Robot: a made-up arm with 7 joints.
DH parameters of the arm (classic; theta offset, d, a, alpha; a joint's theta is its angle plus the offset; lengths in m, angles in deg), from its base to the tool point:
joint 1: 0 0.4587 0 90
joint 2: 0 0.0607 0 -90
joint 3: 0 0.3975 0.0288 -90
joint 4: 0 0.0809 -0.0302 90
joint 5: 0 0.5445 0 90
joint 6: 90 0.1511 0.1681 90
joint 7: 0 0.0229 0 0
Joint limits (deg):
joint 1: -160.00..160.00
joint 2: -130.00..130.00
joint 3: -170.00..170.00
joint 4: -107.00..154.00
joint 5: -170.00..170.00
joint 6: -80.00..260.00
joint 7: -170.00..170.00
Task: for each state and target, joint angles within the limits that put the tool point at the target. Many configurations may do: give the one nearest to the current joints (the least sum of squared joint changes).
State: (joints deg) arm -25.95 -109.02 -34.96 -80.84 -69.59 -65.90 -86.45
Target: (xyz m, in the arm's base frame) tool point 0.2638 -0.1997 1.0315
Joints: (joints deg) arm -35.36 -91.96 -17.08 -87.26 -69.52 -64.27 -86.45
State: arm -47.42 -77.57 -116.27 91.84 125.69 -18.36 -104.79
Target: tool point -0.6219 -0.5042 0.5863
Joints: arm -62.05 -76.24 -114.66 103.44 123.54 -16.78 -104.79
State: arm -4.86 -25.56 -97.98 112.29 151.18 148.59 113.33
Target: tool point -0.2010 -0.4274 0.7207
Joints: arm -17.66 -25.32 -129.16 95.72 138.98 150.20 113.33
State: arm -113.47 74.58 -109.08 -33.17 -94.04 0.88 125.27
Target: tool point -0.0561 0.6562 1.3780
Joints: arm -86.95 44.02 -118.46 2.56 -104.23 10.74 125.27
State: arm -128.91 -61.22 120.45 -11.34 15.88 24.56 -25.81
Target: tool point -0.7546 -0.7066 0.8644
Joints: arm -131.87 -63.44 118.45 -6.98 15.55 16.59 -25.81
